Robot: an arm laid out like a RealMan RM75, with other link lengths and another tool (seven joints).
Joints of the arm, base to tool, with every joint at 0 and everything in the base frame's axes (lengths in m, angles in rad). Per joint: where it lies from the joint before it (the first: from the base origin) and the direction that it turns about. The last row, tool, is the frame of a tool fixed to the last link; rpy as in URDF.
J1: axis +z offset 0 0 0.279
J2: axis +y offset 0 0 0
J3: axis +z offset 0 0 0.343
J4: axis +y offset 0 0 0
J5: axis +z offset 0 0 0.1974
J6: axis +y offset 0 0 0
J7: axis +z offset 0 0 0.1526
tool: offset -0.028 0.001 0.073 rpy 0 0.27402 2.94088
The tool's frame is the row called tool.
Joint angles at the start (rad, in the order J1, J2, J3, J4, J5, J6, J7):
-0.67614, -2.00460, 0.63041, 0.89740, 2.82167, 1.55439, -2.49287
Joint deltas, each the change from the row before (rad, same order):
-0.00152, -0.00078, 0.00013, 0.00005, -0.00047, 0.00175, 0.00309
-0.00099, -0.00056, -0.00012, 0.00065, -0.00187, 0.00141, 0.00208
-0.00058, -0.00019, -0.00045, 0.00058, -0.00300, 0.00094, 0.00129
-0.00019, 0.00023, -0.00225, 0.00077, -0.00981, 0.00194, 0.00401
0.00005, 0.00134, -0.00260, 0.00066, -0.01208, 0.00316, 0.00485
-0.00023, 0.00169, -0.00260, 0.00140, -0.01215, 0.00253, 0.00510
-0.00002, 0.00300, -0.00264, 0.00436, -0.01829, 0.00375, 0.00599
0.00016, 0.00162, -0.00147, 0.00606, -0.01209, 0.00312, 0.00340
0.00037, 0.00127, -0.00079, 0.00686, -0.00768, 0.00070, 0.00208
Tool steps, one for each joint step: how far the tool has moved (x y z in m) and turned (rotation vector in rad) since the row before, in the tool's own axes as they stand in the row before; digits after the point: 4 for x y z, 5 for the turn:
-0.0002, -0.0011, 0.0001, 0.00067, 0.00128, 0.00501
-0.0003, -0.0010, -0.0001, 0.00176, -0.00020, 0.00374
-0.0004, -0.0009, -0.0002, 0.00275, -0.00129, 0.00248
-0.0009, -0.0020, -0.0005, 0.00909, -0.00456, 0.00528
-0.0010, -0.0020, -0.0009, 0.01076, -0.00519, 0.00603
-0.0014, -0.0019, -0.0013, 0.00978, -0.00679, 0.00660
-0.0024, -0.0025, -0.0026, 0.01281, -0.01175, 0.00927
-0.0019, -0.0017, -0.0022, 0.00733, -0.00945, 0.00664
-0.0019, -0.0006, -0.0021, 0.00226, -0.00959, 0.00458

